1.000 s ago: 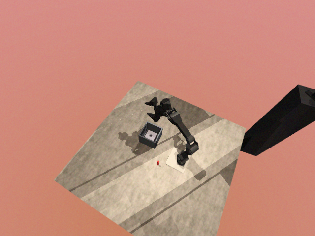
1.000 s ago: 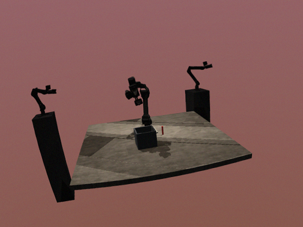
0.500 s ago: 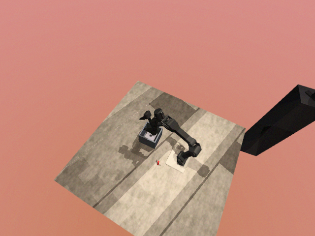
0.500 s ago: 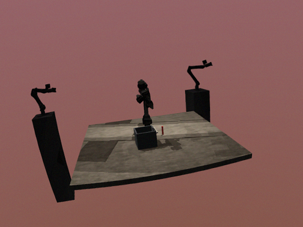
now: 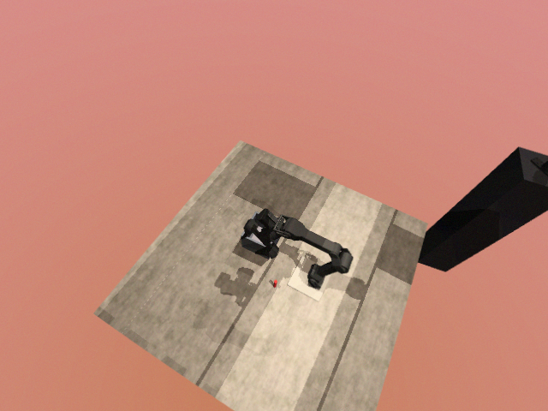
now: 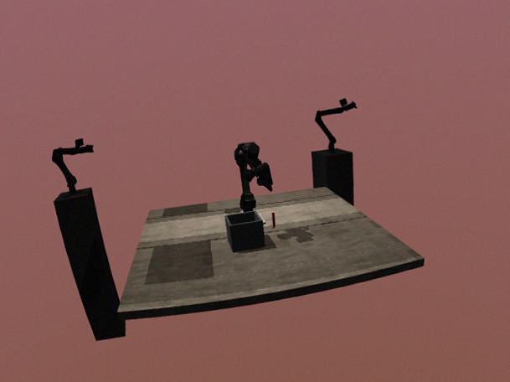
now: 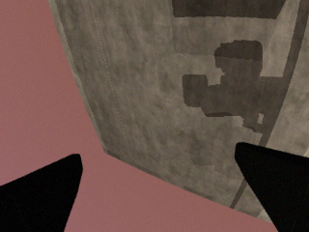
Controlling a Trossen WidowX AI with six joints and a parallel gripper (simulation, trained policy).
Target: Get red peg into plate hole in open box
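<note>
The red peg lies 22 cm below my gripper tip, 16 cm behind it and 5 cm to the left of it.
</note>
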